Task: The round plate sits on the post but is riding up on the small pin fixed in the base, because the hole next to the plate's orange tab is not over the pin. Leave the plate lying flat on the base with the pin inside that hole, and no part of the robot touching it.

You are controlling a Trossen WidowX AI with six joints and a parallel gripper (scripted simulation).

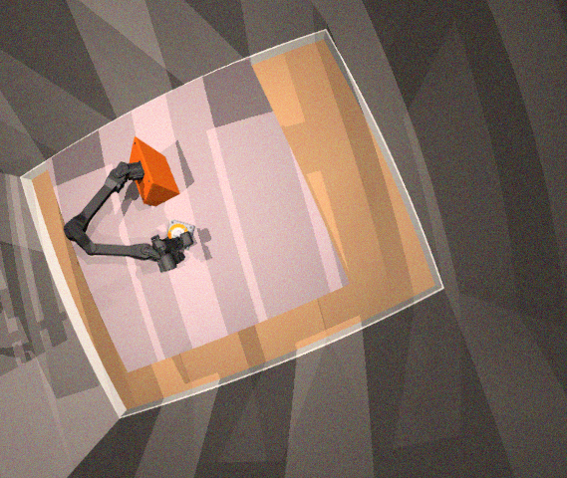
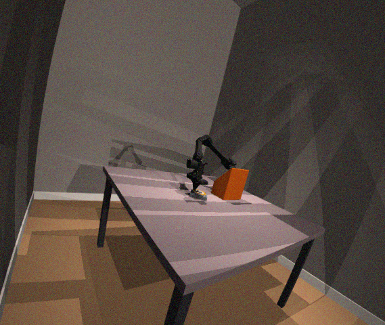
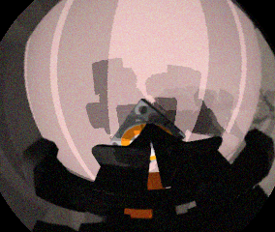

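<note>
My gripper tip is 30 mm past the round plate, 10 mm to the left of it and 10 mm above it.
</note>
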